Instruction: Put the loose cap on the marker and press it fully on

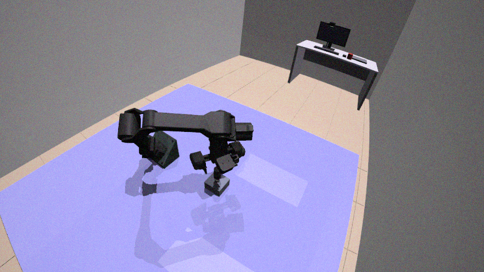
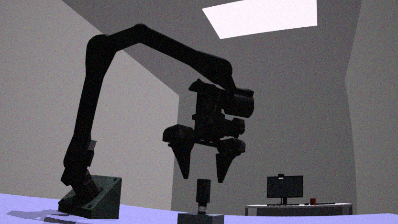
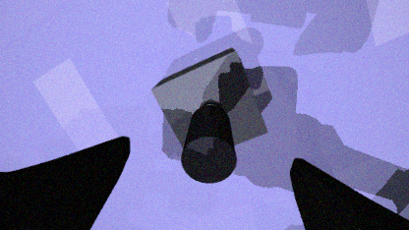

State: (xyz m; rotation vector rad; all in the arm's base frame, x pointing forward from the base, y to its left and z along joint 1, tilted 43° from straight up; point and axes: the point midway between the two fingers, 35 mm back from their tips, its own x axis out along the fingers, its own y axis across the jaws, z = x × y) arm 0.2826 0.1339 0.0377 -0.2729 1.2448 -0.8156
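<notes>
My gripper tip is now 2 cm above the black cap. Round my gripper tip: grey holder block 9 cm below.
</notes>
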